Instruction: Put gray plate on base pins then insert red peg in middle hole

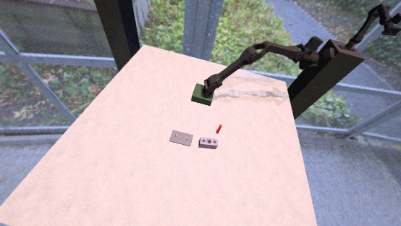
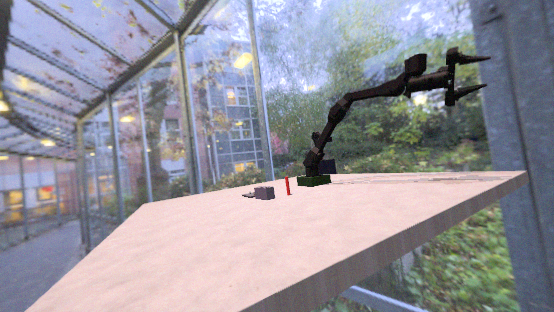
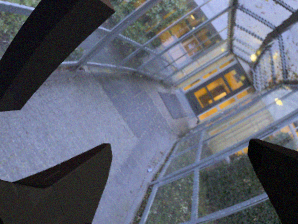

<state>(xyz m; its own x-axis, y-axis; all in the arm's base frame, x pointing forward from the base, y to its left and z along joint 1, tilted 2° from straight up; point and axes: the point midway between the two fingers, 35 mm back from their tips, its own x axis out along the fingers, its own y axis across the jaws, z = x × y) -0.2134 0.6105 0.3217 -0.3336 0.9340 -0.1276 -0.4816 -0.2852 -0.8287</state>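
The gray plate is 57 cm ahead of my gripper tip, 57 cm to the right of it and 31 cm below it. Round my gripper tip: red peg 47 cm ahead, 53 cm to the right, 30 cm below.
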